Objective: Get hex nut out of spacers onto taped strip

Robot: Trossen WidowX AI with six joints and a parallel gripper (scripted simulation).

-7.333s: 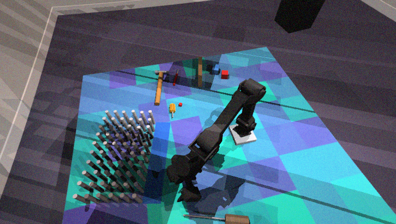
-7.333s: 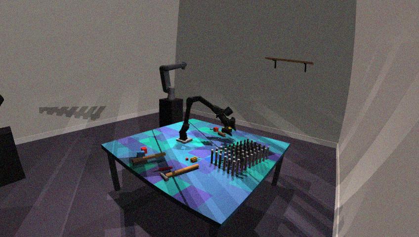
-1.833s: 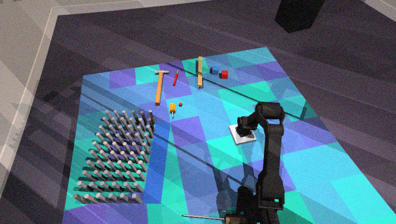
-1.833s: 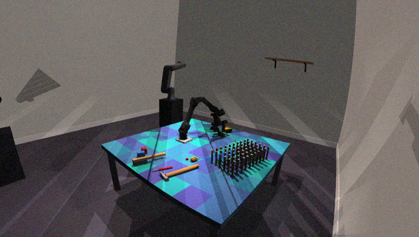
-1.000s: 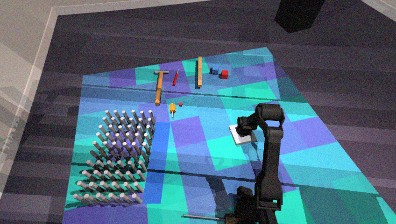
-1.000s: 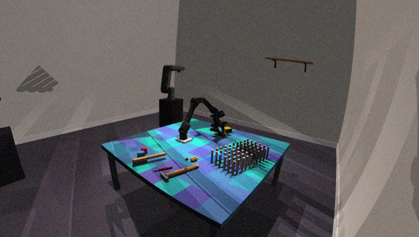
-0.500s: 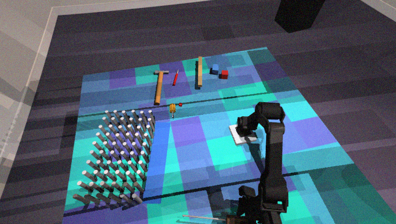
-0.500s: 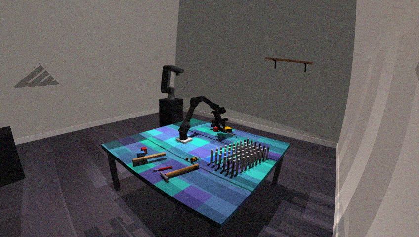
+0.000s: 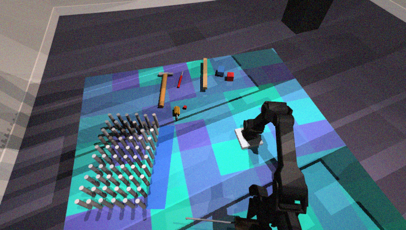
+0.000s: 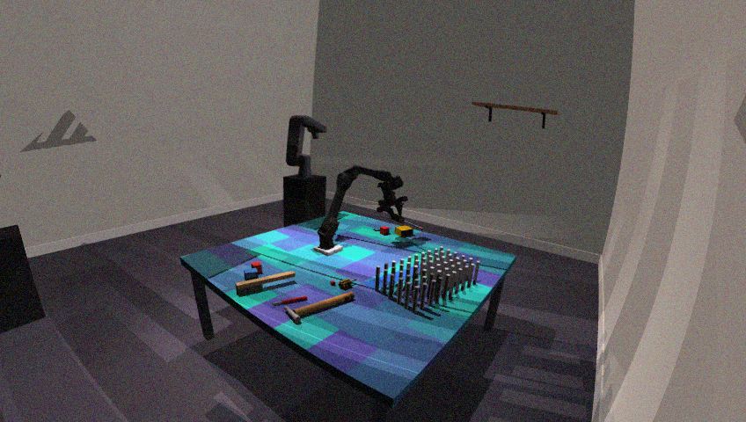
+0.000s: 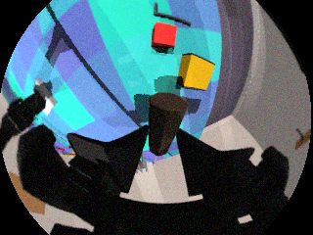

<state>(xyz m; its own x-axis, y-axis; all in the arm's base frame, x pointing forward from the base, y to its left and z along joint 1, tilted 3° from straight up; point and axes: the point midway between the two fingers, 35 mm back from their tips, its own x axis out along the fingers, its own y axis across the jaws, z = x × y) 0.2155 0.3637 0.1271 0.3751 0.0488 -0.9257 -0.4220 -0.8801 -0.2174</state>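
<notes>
Now: gripper tip 38 cm to the left of the blue taped strip, 23 cm short of it and 14 cm above it. The rest, counted from my gripper tip: yellow screwdriver: 63 cm to the right, 12 cm below, 9 cm ahead; bent wire: 18 cm behind, 13 cm below, 11 cm to the left; hook tool: 10 cm ahead, 5 cm to the right.
</notes>
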